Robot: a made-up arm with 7 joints. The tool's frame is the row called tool. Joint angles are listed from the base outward.
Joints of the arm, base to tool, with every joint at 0 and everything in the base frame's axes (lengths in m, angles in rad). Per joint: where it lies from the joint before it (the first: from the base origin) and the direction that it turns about. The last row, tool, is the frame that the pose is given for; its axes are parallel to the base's.
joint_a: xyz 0.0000 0.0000 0.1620 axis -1 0 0
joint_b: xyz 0.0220 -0.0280 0.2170 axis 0 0 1
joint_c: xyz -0.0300 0.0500 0.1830 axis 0 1 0
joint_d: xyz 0.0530 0.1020 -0.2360 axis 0 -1 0
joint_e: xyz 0.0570 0.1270 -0.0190 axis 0 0 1
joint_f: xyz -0.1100 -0.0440 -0.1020 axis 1 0 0
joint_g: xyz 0.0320 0.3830 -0.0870 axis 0 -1 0
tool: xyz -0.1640 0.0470 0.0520
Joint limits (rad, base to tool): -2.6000..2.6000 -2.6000..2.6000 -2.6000..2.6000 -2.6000..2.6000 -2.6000..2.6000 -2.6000..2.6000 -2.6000..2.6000
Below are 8 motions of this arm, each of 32 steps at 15 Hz.
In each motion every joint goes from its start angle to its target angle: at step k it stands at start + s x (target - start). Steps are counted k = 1, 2, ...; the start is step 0. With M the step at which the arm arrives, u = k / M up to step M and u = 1 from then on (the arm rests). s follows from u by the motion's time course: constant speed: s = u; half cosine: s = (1 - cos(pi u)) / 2; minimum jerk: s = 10 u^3 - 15 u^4 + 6 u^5.
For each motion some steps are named. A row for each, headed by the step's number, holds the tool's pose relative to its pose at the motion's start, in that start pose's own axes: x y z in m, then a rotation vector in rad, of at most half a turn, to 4 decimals.
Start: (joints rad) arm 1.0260 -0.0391 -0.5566 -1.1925 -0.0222 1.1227 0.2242
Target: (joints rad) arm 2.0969 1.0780 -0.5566 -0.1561 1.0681 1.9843 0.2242
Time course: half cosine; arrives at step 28
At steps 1, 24, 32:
1: -0.0023 -0.0019 -0.0008 -0.0009 0.0023 0.0053
24: 0.0464 -0.2573 -0.1418 -0.6302 1.6224 -0.0198
32: 0.0670 -0.2650 -0.1761 -0.6611 1.7050 -0.1129

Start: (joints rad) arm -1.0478 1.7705 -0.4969 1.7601 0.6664 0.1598 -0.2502
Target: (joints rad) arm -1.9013 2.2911 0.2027 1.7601 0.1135 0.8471 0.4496
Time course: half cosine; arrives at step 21
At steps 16, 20, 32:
16: -0.1040 0.0485 0.6263 1.0355 -0.9774 -0.2521
20: -0.1742 0.0323 0.6946 1.1951 -1.0643 -0.2860
32: -0.1774 0.0314 0.6973 1.2020 -1.0676 -0.2876

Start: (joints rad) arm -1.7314 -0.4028 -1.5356 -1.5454 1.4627 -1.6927 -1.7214
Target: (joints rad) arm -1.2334 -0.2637 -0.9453 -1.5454 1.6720 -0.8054 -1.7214
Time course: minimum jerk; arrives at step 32
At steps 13, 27, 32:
13: -0.2183 0.0123 -0.0682 -0.2285 -0.0943 0.3814
27: -0.5074 -0.1442 -0.1751 -0.7282 -0.0366 1.1443
32: -0.5153 -0.1545 -0.1754 -0.7508 -0.0256 1.1799

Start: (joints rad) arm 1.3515 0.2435 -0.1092 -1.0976 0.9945 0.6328 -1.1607
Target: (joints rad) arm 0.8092 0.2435 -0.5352 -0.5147 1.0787 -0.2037 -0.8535
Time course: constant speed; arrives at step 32
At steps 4, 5, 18, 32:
4: 0.0376 0.0087 -0.0777 -0.1876 -0.0959 -0.1373
5: 0.0476 0.0073 -0.0962 -0.2341 -0.1227 -0.1705
18: 0.1837 -0.1128 -0.2513 -0.8096 -0.5644 -0.5680
32: 0.2610 -0.3075 -0.1628 -1.3098 -1.2110 -0.9543

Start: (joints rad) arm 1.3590 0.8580 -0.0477 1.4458 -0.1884 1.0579 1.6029
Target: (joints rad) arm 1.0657 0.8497 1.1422 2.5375 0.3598 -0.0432 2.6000
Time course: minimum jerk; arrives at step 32
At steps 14, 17, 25, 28, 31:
14: -0.0733 -0.0488 -0.0038 0.2162 -0.3051 0.3773
17: -0.0812 -0.0828 -0.0224 0.3734 -0.4513 0.5195
25: -0.0466 -0.1575 -0.1036 0.8107 -0.7569 0.7334
28: -0.0358 -0.1682 -0.1211 0.8903 -0.8023 0.7544
31: -0.0326 -0.1710 -0.1261 0.9126 -0.8146 0.7595

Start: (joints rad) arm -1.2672 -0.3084 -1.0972 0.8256 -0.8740 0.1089 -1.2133
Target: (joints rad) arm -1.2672 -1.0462 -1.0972 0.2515 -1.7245 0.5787 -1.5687
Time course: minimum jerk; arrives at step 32
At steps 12, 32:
12: 0.1188 -0.0622 0.0647 0.1204 -0.0095 -0.1542
32: 0.2728 -0.2863 0.2991 0.4167 -0.4389 -0.3860

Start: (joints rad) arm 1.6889 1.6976 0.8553 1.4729 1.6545 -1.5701 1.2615
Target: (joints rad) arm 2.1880 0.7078 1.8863 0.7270 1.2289 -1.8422 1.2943
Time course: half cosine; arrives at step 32
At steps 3, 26, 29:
3: 0.0195 0.0105 0.0158 0.0201 0.0267 -0.0395
26: 0.6215 -0.4926 -0.1280 0.8477 1.2102 -1.6256
29: 0.5894 -0.5396 -0.1920 0.8917 1.2898 -1.7372

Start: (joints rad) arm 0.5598 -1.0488 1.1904 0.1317 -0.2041 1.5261 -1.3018
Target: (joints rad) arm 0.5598 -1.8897 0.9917 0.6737 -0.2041 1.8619 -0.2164
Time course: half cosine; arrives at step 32
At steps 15, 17, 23, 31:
15: -0.0574 -0.0115 -0.1133 0.0126 -0.7079 0.5864
17: -0.0500 -0.0194 -0.1369 0.0425 -0.8628 0.7123
23: 0.0032 -0.0321 -0.1864 0.1685 -1.2758 1.0545
31: 0.0577 -0.0267 -0.2020 0.2871 -1.5376 1.2843

